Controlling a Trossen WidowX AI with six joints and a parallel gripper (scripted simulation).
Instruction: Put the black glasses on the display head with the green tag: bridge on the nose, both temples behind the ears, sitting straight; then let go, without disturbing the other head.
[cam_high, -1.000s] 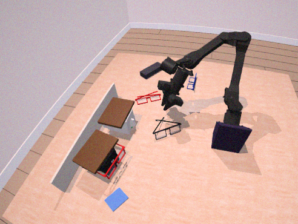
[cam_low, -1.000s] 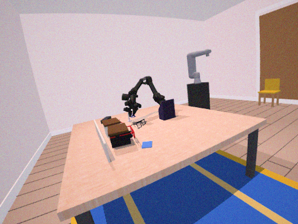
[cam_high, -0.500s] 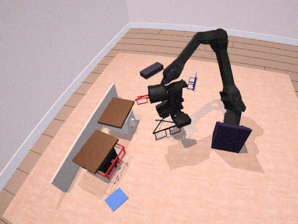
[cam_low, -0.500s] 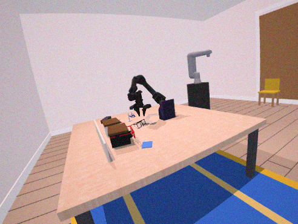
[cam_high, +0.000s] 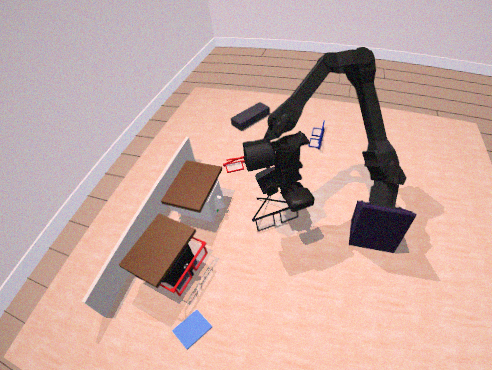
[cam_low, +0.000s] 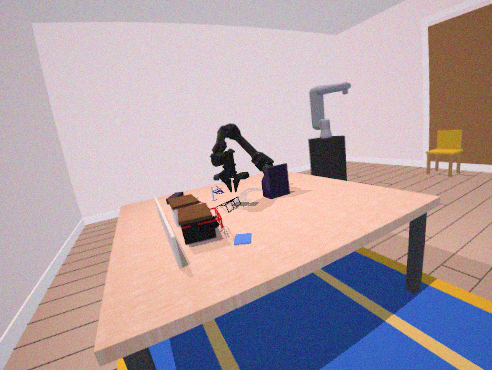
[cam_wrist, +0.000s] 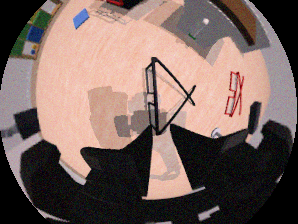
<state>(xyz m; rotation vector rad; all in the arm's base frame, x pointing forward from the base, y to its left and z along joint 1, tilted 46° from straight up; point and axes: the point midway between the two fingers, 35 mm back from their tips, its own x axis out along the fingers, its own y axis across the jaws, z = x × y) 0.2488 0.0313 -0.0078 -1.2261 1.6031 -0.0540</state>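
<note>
My gripper tip is now 210 mm to the left of the white stand, 70 mm short of it and 50 mm above it. From my gripper tip the other things lie so: dark case (420 mm to the right, 280 mm ahead, 60 mm below); then display head (270 mm to the left, 220 mm ahead, 20 mm below); then blue card (390 mm to the left, 110 mm ahead, 70 mm below).
</note>
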